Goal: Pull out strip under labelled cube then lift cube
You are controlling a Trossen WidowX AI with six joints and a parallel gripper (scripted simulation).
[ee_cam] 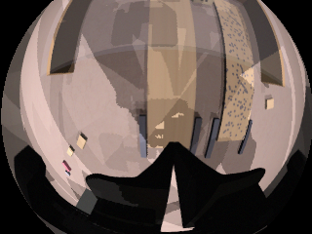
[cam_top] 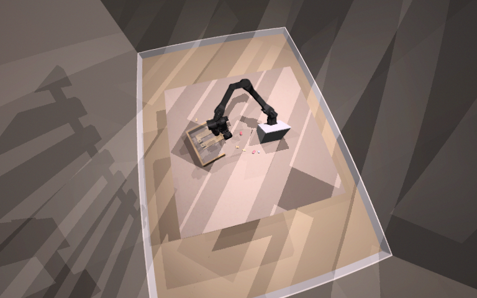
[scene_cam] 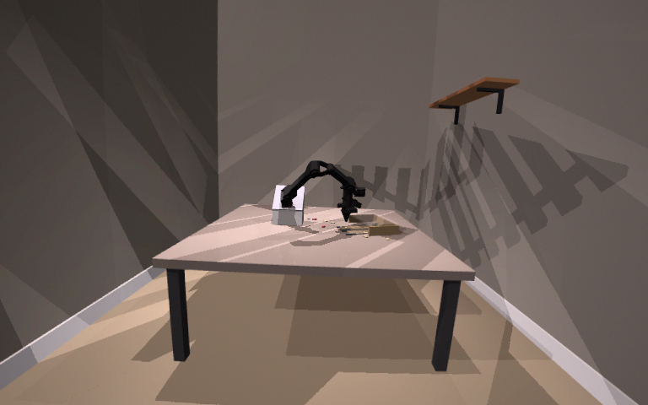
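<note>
Right now the strip is 9 cm ahead of my gripper tip, 2 cm to the left of it and 4 cm below it.
</note>
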